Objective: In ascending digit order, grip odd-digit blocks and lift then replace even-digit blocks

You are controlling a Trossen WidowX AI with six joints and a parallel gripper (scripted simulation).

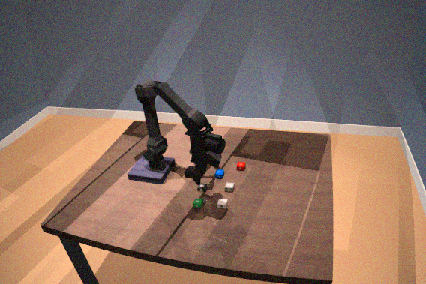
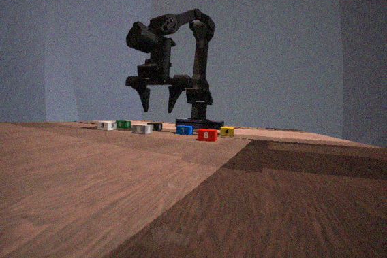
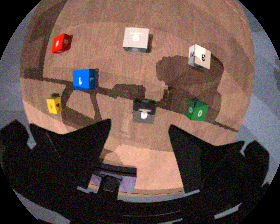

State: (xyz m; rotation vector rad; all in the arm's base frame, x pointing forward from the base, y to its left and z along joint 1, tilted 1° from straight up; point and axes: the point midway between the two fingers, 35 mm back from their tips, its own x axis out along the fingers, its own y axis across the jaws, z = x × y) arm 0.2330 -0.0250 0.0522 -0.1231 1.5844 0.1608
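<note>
Right now my gripper tip is 4 cm above the dark block. Round my gripper tip: grey block (10 cm ahead, 4 cm to the left, 4 cm below); green block (10 cm to the right, 4 cm below, 3 cm ahead); blue block marked 1 (10 cm to the left, 4 cm below, 3 cm ahead).
</note>
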